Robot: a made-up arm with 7 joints. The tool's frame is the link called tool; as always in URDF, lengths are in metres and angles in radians. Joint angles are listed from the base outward. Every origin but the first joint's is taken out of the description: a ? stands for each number. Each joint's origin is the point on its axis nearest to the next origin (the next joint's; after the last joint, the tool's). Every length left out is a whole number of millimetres.
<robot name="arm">
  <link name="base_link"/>
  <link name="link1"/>
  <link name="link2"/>
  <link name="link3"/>
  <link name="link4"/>
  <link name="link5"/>
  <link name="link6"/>
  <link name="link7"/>
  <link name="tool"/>
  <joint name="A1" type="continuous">
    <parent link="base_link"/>
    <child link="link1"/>
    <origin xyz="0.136 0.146 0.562" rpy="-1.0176 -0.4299 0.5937"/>
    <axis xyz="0 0 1"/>
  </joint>
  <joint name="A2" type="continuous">
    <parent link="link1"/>
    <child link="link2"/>
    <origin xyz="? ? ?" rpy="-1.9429 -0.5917 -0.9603"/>
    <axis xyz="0 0 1"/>
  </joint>
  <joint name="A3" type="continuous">
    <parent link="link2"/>
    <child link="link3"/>
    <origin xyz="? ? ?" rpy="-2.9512 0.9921 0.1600"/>
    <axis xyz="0 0 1"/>
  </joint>
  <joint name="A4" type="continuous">
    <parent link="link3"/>
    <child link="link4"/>
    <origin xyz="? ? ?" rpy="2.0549 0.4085 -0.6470"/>
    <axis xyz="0 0 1"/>
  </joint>
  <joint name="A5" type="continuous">
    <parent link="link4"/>
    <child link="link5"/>
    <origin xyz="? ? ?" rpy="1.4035 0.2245 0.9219"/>
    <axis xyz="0 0 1"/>
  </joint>
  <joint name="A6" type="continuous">
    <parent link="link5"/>
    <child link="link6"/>
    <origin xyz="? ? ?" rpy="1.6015 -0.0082 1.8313"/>
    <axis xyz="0 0 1"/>
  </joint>
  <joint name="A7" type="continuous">
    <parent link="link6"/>
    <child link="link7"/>
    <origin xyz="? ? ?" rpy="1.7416 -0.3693 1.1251"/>
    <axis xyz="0 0 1"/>
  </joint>
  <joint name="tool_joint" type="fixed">
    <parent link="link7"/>
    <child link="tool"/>
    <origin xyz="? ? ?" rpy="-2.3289 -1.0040 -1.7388"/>
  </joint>
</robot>
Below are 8 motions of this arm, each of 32 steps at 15 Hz.
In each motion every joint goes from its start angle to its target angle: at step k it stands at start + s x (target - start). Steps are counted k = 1, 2, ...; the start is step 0. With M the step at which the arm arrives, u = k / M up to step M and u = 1 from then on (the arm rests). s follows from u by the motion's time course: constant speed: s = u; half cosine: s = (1 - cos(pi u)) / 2; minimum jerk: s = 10 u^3 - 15 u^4 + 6 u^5.
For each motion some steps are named. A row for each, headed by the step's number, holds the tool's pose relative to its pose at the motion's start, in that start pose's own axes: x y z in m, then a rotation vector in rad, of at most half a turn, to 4 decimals.
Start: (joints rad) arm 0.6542 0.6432 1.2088 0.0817 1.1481 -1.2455 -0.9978
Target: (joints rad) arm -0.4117 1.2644 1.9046 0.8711 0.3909 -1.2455 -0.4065
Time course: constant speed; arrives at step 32
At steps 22, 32:
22: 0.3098 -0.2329 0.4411 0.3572 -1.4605 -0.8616
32: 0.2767 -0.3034 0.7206 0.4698 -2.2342 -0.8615

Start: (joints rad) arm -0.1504 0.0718 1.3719 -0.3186 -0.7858 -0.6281 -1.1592
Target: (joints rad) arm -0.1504 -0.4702 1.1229 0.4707 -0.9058 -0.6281 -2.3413
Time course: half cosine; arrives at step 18
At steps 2, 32:
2: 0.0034 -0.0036 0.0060 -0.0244 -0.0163 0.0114
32: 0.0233 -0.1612 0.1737 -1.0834 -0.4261 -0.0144

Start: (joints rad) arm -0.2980 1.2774 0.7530 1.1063 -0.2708 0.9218 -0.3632
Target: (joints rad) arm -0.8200 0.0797 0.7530 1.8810 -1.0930 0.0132 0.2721
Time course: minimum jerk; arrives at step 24
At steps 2, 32:
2: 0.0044 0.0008 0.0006 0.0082 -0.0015 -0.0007
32: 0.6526 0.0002 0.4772 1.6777 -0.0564 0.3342

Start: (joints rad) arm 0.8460 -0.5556 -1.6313 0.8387 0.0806 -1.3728 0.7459
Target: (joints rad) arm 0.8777 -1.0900 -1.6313 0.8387 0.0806 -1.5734 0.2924
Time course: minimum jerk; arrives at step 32
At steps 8, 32:
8: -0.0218 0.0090 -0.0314 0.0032 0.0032 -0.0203
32: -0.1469 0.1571 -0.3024 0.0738 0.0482 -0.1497

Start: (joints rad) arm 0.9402 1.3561 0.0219 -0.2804 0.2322 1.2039 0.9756
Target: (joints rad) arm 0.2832 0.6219 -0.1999 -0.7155 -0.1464 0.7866 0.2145
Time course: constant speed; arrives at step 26
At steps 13, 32:
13: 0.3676 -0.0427 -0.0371 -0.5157 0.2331 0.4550
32: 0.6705 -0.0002 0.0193 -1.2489 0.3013 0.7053

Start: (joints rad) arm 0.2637 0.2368 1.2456 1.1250 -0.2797 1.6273 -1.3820
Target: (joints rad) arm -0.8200 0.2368 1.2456 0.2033 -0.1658 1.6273 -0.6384
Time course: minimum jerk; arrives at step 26
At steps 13, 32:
13: -0.1306 -0.0733 0.0028 -0.0294 0.1092 -0.1258
32: -0.2481 -0.1644 0.0929 -0.0176 0.1794 -0.0750

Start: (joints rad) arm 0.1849 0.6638 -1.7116 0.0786 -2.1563 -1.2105 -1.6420
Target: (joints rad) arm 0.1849 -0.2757 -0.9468 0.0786 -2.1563 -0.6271 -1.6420
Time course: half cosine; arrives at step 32
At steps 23, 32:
23: -0.2394 -0.1888 -0.0704 0.5828 0.2870 -1.3672
32: -0.3469 -0.1786 -0.0970 0.7253 0.3746 -1.6674

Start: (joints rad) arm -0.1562 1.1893 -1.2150 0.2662 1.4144 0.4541 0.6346
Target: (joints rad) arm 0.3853 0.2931 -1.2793 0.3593 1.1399 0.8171 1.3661
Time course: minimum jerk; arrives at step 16
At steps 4, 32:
4: -0.0244 0.0697 0.0284 0.0148 -0.0383 -0.1525
32: 0.0991 0.7348 0.1523 -0.1108 -0.6204 -1.3135

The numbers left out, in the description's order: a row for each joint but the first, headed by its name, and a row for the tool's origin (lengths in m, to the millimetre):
A2: 0.044 0.067 0.000
A3: -0.370 0.287 0.000
A4: -0.309 -0.138 0.000
A5: -0.030 -0.003 0.000
A6: 0.262 0.108 0.000
A7: -0.028 -0.101 0.000
tool: 0.044 -0.120 0.000

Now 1 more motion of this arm.
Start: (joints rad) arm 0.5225 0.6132 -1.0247 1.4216 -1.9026 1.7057 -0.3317
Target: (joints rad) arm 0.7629 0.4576 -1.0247 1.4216 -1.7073 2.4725 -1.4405
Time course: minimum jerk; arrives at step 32
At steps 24, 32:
24: 0.0060 -0.0666 -0.2458 -1.2552 0.5077 -0.2844
32: 0.0008 -0.0923 -0.2724 -1.3817 0.6047 -0.3329

